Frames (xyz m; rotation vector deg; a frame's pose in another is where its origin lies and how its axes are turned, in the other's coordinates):
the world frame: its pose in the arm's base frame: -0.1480 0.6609 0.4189 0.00 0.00 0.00
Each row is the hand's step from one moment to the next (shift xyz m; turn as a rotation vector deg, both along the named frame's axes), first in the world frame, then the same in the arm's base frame.
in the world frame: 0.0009 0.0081 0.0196 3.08 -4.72 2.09
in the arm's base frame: 0.0009 0.0081 0.0196 3.08 -4.72 2.09
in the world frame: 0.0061 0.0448 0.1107 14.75 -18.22 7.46
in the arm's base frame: 0.0061 0.0448 0.1107 14.75 -18.22 7.46
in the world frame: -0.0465 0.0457 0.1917 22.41 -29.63 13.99
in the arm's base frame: -0.0465 0.0457 0.1917 22.41 -29.63 13.99
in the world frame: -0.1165 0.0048 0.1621 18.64 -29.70 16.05
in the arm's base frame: -0.1165 0.0048 0.1621 18.64 -29.70 16.05
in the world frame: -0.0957 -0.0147 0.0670 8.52 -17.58 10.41
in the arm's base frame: -0.0957 -0.0147 0.0670 8.52 -17.58 10.41
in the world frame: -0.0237 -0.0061 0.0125 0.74 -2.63 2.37
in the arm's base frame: -0.0237 -0.0061 0.0125 0.74 -2.63 2.37
